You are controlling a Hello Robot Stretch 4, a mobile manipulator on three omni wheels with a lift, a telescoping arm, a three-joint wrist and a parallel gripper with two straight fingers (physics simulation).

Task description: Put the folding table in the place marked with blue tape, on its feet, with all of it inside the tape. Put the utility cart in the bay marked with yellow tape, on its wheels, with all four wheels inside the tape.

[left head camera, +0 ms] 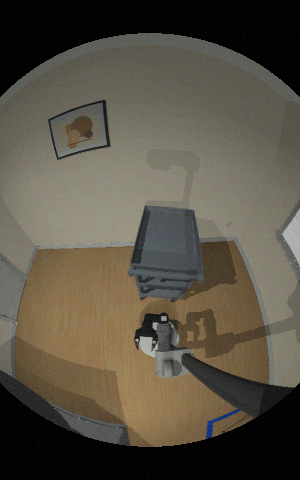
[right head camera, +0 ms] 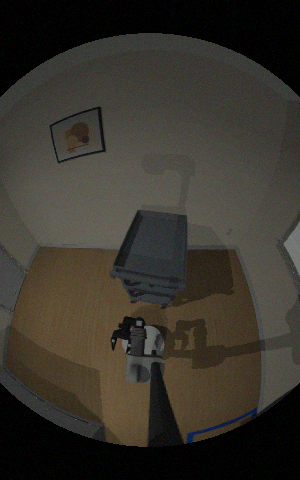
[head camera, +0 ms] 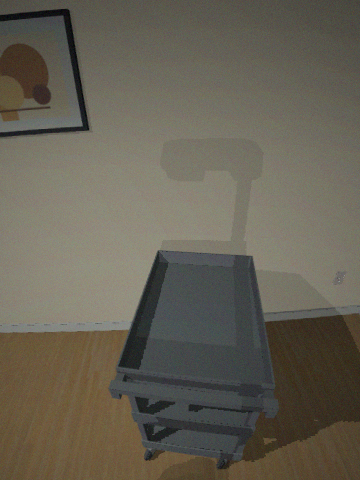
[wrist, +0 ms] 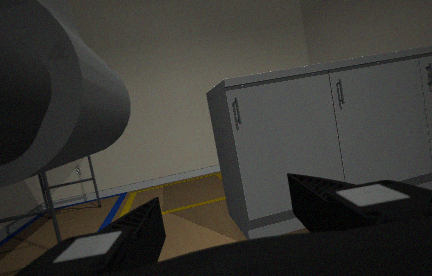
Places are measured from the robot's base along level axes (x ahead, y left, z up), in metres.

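Pixels of known places: gripper, between the fingertips: [left head camera: 144,350] [right head camera: 119,351] [wrist: 226,204].
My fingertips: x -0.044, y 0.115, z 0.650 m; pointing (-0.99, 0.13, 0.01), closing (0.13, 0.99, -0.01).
Behind a point stands the place of what it marks.
The grey utility cart [head camera: 200,310] @(x 0.763, y -0.081, z 0.766 m) [left head camera: 170,240] @(x 0.717, y -0.095, z 0.767 m) [right head camera: 155,245] @(x 0.718, y -0.075, z 0.766 m) stands upright near the wall, its handle end toward me. Two of its wheels show in the head view. My gripper [left head camera: 145,345] @(x -0.044, y 0.115, z 0.650 m) [right head camera: 121,349] @(x -0.044, y 0.115, z 0.650 m) [wrist: 226,204] @(x -0.044, y 0.115, z 0.650 m) is open and empty, on the near side of the cart and apart from it, pointing away from it. In the wrist view, grey legs of the folding table [wrist: 52,215] @(x -1.828, y -0.811, z 0.255 m) stand at the left; my arm hides its top. Blue tape [wrist: 112,212] @(x -2.622, y -0.646, z -0.027 m) [left head camera: 209,431] [right head camera: 190,438] runs beside the legs. Yellow tape [wrist: 128,204] @(x -2.791, y -0.519, z -0.027 m) lies right of it, partly hidden by the cabinet.
A grey cabinet [wrist: 285,145] @(x -1.280, y 0.664, z 0.482 m) stands right of the yellow tape in the wrist view. Behind the cart is a wall [head camera: 200,210] @(x 1.309, y -0.124, z 0.939 m) with a framed picture [head camera: 25,70] @(x 1.262, y 0.609, z 1.626 m) [left head camera: 80,131] @(x 1.261, y 0.629, z 1.570 m) [right head camera: 77,135] @(x 1.261, y 0.634, z 1.587 m) at the left. My robot's shadow falls on the wall and the floor.
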